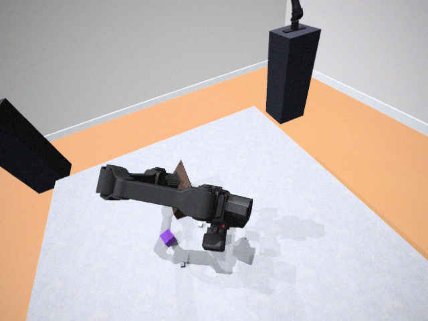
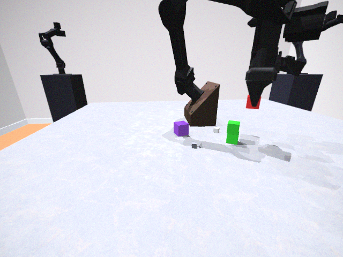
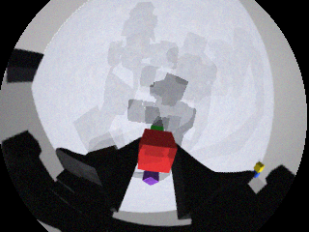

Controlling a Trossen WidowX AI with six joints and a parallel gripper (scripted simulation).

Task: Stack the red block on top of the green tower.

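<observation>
Right now my gripper tip is 120 mm above the small white cube, 110 mm past it and 60 mm to the left of it. Also, from my gripper tip: small grey cube (170 mm to the right, 120 mm below, 10 mm ahead); then red block (10 mm above); then purple cube (200 mm to the right, 100 mm below, 100 mm behind).
</observation>
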